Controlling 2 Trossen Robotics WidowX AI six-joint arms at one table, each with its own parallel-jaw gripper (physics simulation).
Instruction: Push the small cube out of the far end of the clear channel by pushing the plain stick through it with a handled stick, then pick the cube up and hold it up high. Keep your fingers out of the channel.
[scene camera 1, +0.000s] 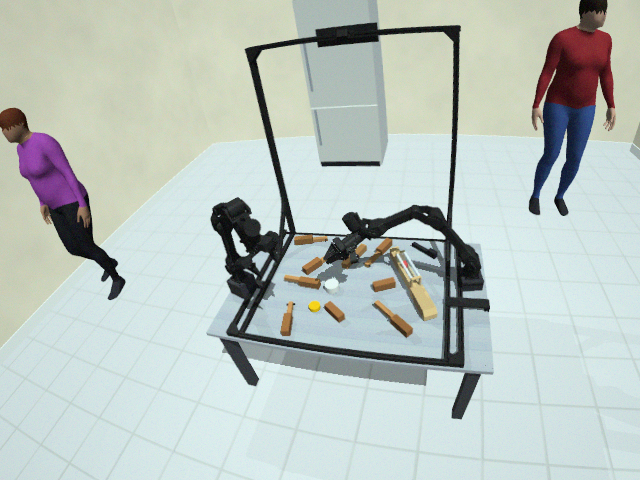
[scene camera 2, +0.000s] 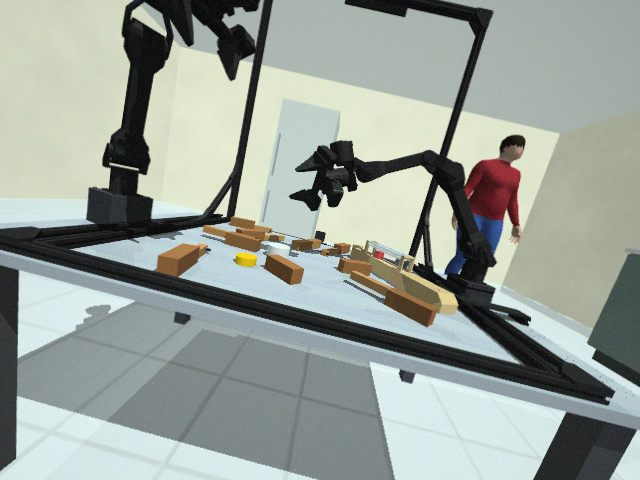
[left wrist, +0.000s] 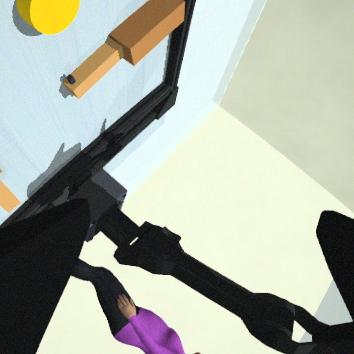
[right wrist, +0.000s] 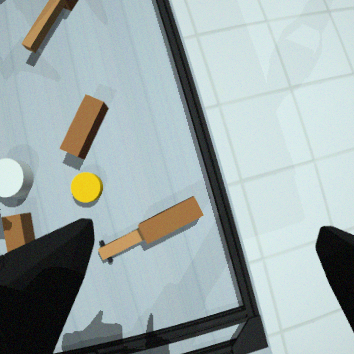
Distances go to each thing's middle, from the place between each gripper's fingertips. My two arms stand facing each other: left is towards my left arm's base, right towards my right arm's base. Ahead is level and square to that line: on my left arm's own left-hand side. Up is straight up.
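My left hand's sitting 70 mm short of the yellow disc (right wrist: 85, 186), 70 mm to the left of it and 210 mm above it. There's a tan wooden base (scene camera 2: 445, 301) too, and from my left hand that's 60 mm behind, 370 mm to the left and 170 mm below.
As for my right gripper, it's 130 mm past the yellow disc, 90 mm to the right of it and 350 mm above it. The tan wooden base is 260 mm behind my right hand, 520 mm to the left of it and 320 mm below it.
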